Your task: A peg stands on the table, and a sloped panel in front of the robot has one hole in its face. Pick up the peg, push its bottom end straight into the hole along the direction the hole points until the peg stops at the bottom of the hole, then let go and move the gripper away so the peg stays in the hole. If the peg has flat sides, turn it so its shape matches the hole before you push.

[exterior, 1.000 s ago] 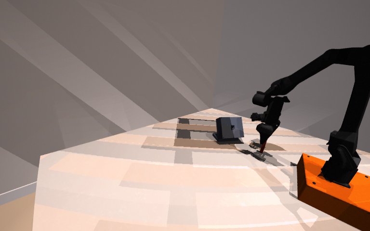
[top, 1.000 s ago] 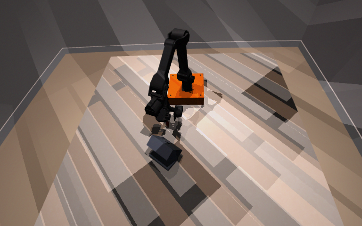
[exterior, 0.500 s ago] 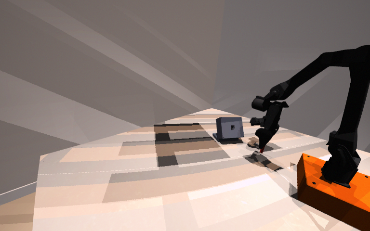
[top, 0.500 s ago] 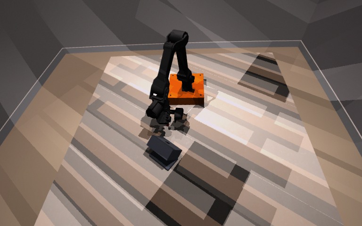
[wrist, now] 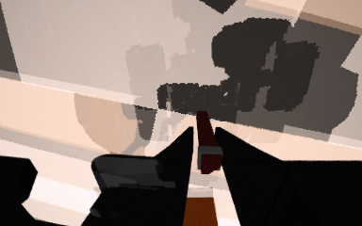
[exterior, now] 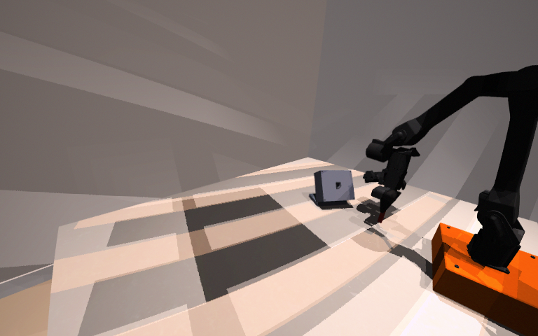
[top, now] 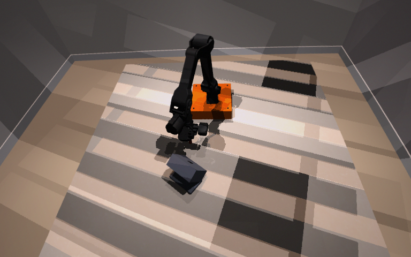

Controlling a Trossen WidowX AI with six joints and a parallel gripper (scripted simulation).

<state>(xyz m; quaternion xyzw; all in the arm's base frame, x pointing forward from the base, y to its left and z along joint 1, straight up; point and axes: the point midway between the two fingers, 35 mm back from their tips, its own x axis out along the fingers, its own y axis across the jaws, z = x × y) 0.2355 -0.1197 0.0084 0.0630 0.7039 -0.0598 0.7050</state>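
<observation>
My gripper tip is 180 mm short of the sloped panel and 30 mm below it. Also, from my gripper tip: panel foot: 200 mm ahead, 30 mm below, 20 mm to the right; red peg: 20 mm above.
</observation>
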